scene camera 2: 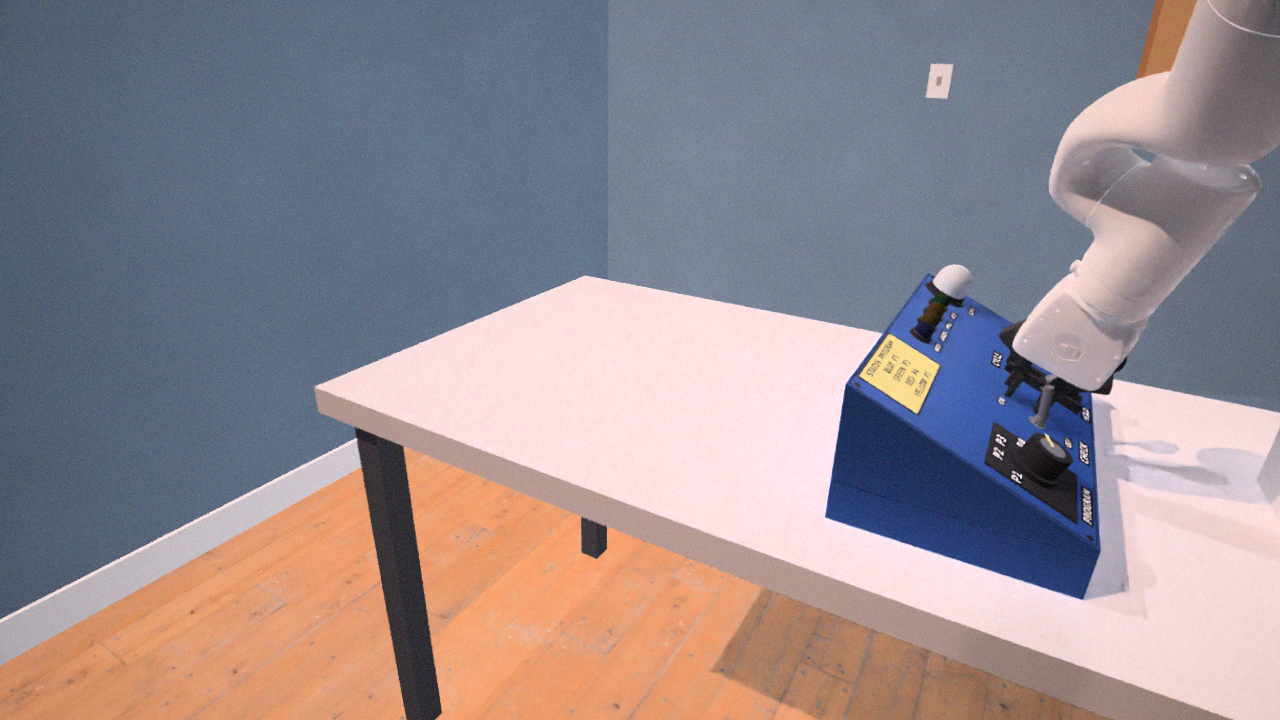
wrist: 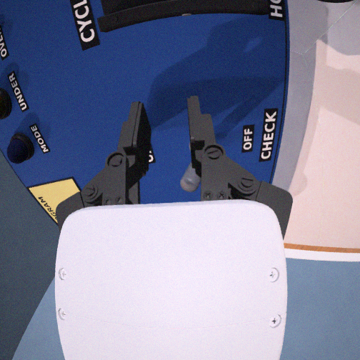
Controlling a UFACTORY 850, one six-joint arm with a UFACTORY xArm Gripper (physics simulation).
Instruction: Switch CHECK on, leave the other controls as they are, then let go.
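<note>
The blue sloped control box [scene camera 2: 939,501] [wrist: 95,80] carries the CHECK toggle, a grey lever [scene camera 2: 1042,407] [wrist: 188,181] between its ON and OFF [wrist: 247,139] labels. In the wrist view the ON label is mostly hidden behind the left finger. The CHECK label [scene camera 2: 1083,453] [wrist: 268,135] is beyond OFF. My gripper [wrist: 167,113] is partly open over the panel, with a gap between its fingers. The lever's rounded tip shows close by the inner side of the right finger, which hides its base; I cannot tell if they touch. The left finger is clear of the lever.
The black PROGRAM knob [scene camera 2: 1045,458] is close to the lever. A black guarded part [wrist: 185,11] is between the CYCLE and HOLD labels. A dark blue MODE button [wrist: 20,148], a yellow note [scene camera 2: 898,374] [wrist: 54,194] and a white dome [scene camera 2: 951,282] are on the box, which stands on the table [scene camera 2: 572,394] [wrist: 325,175].
</note>
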